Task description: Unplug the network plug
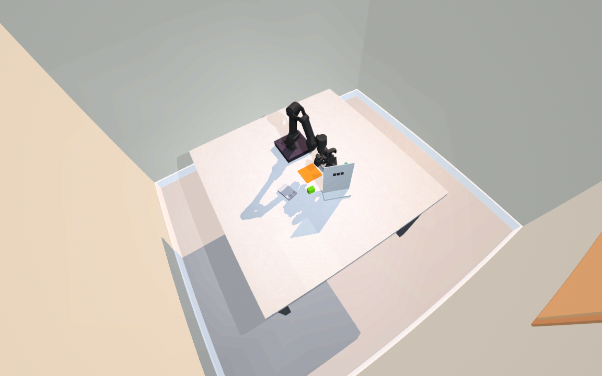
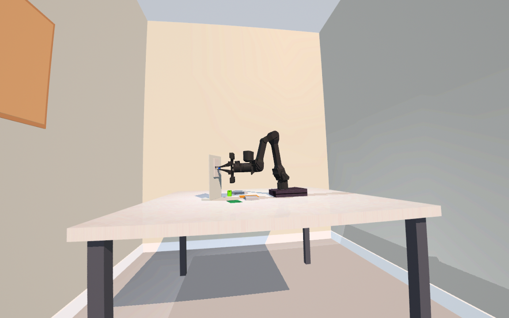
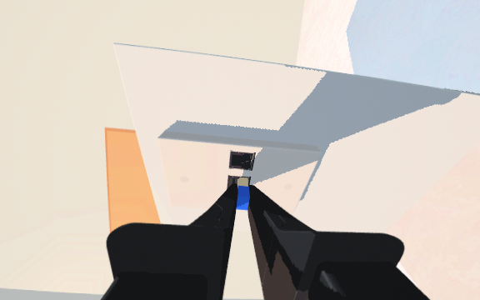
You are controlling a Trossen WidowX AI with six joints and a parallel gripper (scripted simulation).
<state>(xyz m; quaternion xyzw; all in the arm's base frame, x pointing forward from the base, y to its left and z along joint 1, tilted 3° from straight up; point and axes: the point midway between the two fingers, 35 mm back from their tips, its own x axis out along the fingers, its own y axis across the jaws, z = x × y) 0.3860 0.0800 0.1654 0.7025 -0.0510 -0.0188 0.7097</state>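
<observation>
Now: the orange marked square 190 mm below my gripper tip, 190 mm behind it and 70 mm to the right of it. Also, from my gripper tip: green cube: 170 mm below, 140 mm to the right, 60 mm behind; upright panel: 70 mm below, 20 mm ahead, 10 mm to the right; network plug: right at my gripper tip.
</observation>
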